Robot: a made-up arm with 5 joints.
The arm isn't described. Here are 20 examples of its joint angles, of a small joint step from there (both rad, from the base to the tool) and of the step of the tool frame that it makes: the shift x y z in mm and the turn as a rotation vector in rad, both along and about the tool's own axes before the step.
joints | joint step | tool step
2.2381 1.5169 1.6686 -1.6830 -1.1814 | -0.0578 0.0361 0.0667 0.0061 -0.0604 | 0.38 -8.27 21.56 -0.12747 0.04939 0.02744
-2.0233 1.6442 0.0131 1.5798 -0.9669 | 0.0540 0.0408 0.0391 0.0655 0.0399 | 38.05 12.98 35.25 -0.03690 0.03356 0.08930
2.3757 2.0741 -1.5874 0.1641 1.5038 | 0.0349 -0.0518 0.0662 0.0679 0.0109 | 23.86 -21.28 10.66 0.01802 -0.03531 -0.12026
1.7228 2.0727 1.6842 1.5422 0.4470 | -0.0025 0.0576 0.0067 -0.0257 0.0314 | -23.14 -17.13 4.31 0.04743 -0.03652 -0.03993
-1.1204 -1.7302 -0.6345 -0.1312 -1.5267 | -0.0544 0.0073 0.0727 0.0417 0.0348 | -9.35 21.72 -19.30 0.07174 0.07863 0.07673
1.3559 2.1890 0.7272 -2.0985 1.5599 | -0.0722 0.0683 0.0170 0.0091 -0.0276 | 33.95 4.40 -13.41 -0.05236 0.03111 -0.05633
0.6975 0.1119 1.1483 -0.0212 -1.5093 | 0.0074 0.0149 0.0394 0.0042 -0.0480 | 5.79 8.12 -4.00 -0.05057 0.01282 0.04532
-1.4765 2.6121 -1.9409 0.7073 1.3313 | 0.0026 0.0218 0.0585 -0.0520 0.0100 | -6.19 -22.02 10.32 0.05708 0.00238 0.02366
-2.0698 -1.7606 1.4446 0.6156 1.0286 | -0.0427 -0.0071 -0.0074 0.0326 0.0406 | 30.03 -6.06 -5.01 0.05133 0.05594 -0.00316
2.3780 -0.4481 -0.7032 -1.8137 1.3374 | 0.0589 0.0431 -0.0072 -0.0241 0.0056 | -28.81 -33.05 18.26 0.07185 -0.06259 -0.01744
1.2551 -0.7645 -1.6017 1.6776 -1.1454 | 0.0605 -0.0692 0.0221 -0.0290 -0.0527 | 21.03 12.81 -8.35 -0.04449 -0.00263 0.03781
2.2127 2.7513 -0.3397 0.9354 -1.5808 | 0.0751 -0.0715 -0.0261 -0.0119 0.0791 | -34.74 -23.31 5.71 0.06242 0.02216 -0.08055
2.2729 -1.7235 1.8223 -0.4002 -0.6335 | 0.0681 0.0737 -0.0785 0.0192 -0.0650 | -14.34 9.28 63.12 -0.20960 -0.06270 -0.03404
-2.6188 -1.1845 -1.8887 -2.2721 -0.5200 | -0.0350 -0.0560 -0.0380 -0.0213 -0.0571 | 23.76 -5.57 -25.57 -0.00305 -0.04240 0.05462
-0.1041 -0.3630 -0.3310 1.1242 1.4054 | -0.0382 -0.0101 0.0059 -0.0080 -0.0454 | -23.28 -10.09 13.52 -0.01458 -0.03128 0.02318
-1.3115 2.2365 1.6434 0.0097 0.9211 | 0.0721 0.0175 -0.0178 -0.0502 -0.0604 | -20.58 51.62 -8.56 -0.14481 -0.02287 0.08442
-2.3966 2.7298 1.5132 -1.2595 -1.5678 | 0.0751 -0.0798 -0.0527 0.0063 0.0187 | -10.57 13.37 -10.41 0.07230 -0.02331 -0.07372
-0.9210 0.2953 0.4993 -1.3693 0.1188 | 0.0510 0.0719 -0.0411 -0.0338 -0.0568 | 24.85 -22.99 -30.17 0.03410 0.00537 0.07871
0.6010 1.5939 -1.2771 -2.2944 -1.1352 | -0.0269 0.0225 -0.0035 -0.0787 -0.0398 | -25.33 -4.38 -5.03 -0.02502 -0.01773 -0.06678
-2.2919 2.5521 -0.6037 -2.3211 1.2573 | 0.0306 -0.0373 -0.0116 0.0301 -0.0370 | 7.77 -3.41 -2.95 -0.03316 0.01537 0.00370
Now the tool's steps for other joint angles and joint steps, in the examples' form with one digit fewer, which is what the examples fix.
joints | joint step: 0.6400 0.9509 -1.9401 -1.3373 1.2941 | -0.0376 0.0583 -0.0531 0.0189 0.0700
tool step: -7.8 -26.2 11.1 0.1184 0.0025 0.0427
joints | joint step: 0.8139 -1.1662 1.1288 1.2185 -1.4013 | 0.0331 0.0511 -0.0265 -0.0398 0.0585
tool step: -34.9 -18.2 5.9 0.0194 0.0697 -0.0452
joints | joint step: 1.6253 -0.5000 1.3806 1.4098 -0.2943 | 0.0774 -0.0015 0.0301 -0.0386 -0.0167
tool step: -1.3 -12.8 -28.2 0.0209 0.0470 -0.0296
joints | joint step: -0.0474 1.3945 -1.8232 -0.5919 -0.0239 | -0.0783 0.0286 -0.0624 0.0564 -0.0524
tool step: 41.8 13.7 -12.0 -0.0504 0.0436 0.0806
